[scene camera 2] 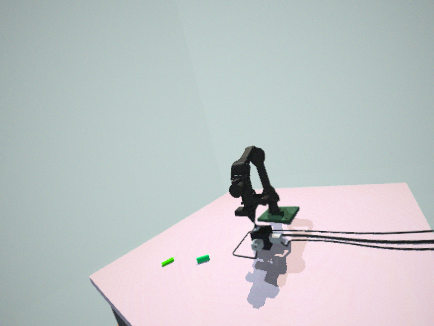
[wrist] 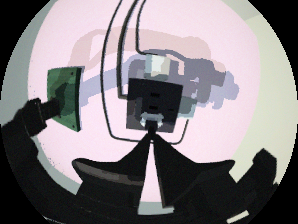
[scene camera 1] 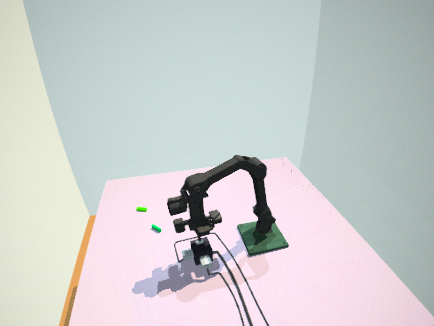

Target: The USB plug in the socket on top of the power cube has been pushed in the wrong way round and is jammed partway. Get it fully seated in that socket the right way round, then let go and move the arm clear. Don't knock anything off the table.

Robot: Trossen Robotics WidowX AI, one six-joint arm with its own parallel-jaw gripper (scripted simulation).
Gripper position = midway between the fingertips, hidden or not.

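Note:
A USB plug is carried by the gripper (scene camera 1: 199, 235). The wrist view shows the gripper (wrist: 151, 136) too.

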